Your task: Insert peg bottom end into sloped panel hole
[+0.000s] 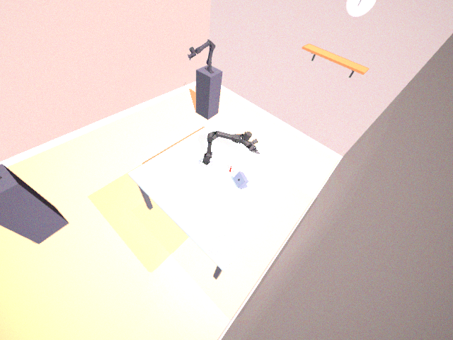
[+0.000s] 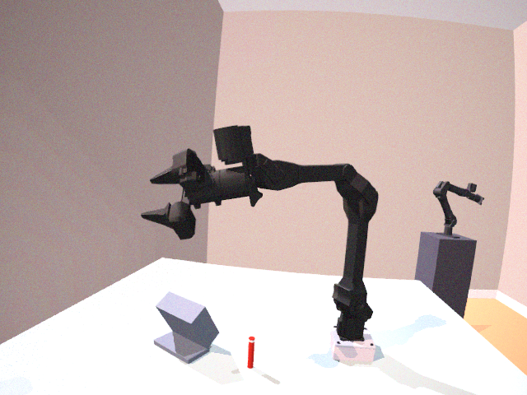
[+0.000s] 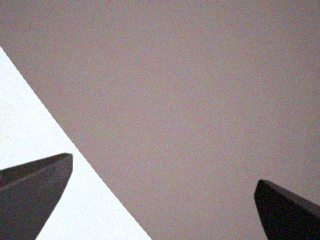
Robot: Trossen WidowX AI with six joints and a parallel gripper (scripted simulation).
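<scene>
Now: gripper tip 330 mm above the round red peg, 220 mm past it and 70 mm to the left of it. The rest, counted from my gripper tip: sloped panel 320 mm below, 140 mm to the right, 50 mm behind.
</scene>
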